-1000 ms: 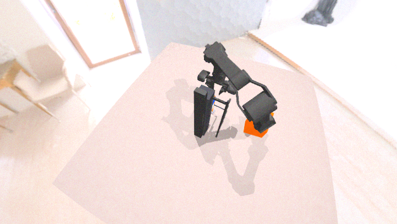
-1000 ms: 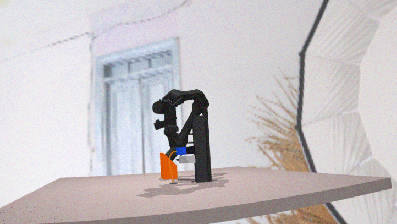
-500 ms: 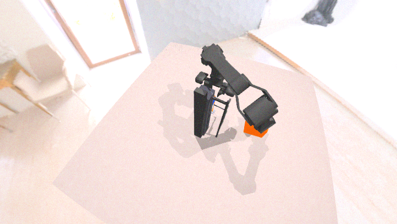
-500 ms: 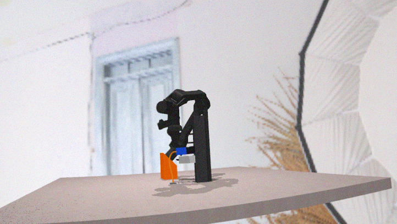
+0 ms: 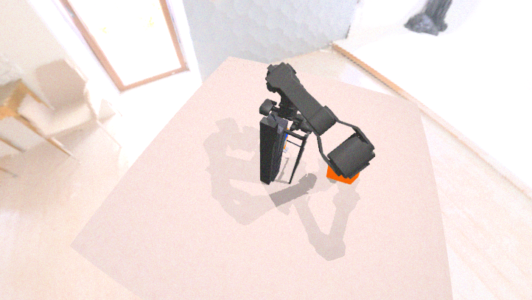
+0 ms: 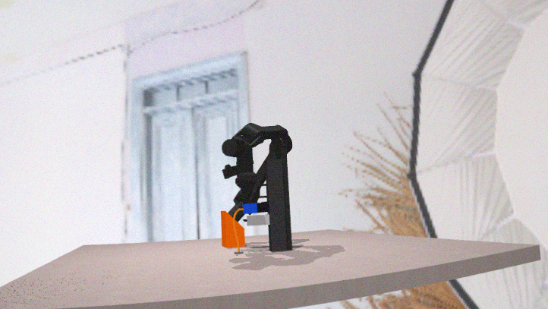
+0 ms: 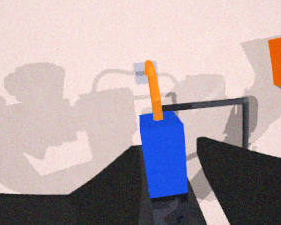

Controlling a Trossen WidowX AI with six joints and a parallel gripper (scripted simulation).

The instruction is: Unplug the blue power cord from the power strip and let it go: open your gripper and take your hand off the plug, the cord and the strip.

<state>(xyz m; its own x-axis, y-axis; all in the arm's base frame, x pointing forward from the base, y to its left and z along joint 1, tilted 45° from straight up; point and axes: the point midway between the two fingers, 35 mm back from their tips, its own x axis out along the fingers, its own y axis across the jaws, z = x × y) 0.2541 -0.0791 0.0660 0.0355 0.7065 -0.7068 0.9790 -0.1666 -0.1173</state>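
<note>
Now: the black post 13 cm to the left of my gripper tip, 3 cm ahead of it and 1 cm above it. Also, from my gripper tip: blue plug 3 cm to the left, 1 cm below.
</note>
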